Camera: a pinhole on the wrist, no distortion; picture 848 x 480 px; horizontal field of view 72.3 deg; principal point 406.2 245.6 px. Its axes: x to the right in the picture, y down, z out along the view. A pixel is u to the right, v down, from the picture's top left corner.
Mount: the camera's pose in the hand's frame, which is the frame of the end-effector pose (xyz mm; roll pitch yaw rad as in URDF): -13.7 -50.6 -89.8 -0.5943 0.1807 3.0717
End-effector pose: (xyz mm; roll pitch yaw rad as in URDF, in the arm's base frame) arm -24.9 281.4 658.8 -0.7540 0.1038 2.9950
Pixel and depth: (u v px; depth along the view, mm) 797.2 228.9 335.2
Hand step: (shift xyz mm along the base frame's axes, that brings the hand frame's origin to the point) 275.6 12.1 281.9
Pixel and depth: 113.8 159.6 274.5
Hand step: -92.9 18.5 244.5
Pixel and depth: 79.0 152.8 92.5
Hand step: -16.4 68.5 63.3
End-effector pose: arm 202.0 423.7 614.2 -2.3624 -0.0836 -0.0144
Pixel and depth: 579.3 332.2 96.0
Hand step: -66.2 64.2 91.8
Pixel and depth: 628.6 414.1 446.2
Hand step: -265.8 403.1 130.6
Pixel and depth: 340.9 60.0 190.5
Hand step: -28.9 147.9 -1.5
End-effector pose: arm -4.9 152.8 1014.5 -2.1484 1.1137 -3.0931
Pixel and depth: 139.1 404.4 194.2
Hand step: -138.6 -166.5 27.7
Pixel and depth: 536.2 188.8 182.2
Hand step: -24.7 -125.1 113.9
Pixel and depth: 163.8 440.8 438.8
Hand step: -232.5 -428.7 24.1
